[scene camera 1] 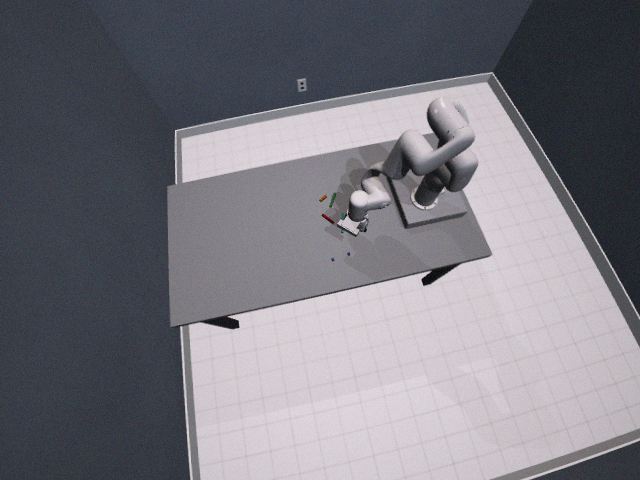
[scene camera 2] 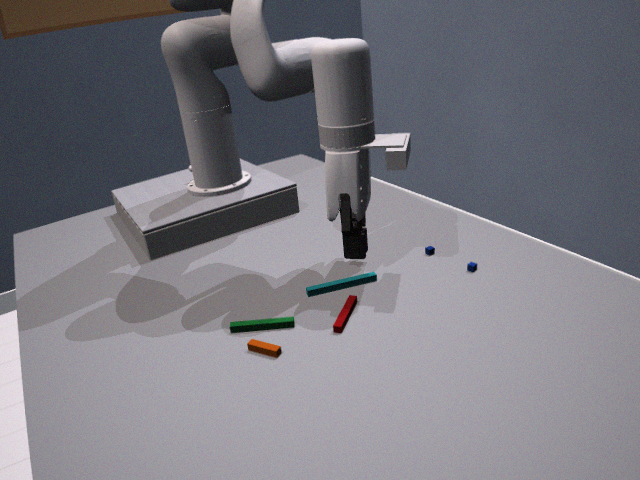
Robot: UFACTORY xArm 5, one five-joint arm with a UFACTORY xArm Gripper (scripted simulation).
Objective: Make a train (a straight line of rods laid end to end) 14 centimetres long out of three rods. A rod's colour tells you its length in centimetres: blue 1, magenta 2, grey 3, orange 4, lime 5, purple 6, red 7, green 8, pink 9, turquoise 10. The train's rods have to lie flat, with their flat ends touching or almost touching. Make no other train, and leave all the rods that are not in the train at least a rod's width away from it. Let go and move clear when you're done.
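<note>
My gripper point(scene camera 2: 356, 255) is visible, as is a green rod point(scene camera 2: 286, 322).
</note>
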